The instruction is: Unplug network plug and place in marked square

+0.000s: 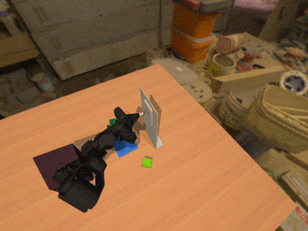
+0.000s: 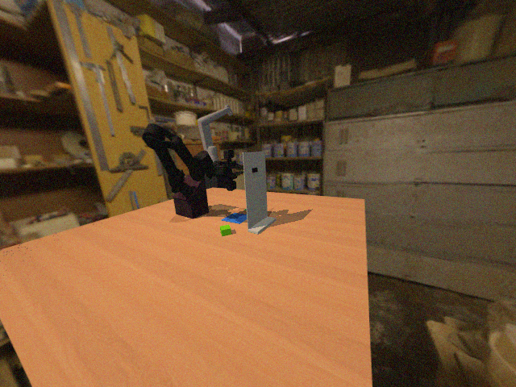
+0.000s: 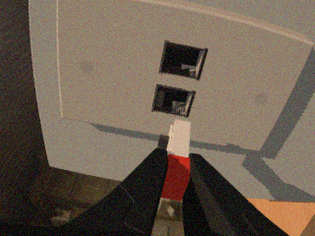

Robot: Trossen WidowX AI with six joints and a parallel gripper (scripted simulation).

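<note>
The blue marked square is 26 cm below my gripper tip, 10 cm behind it and 3 cm to the left of it. The rest, counted from my gripper tip: grey upright panel (10 cm below, 5 cm ahead, 1 cm to the right); then network plug (right at my gripper tip).
</note>
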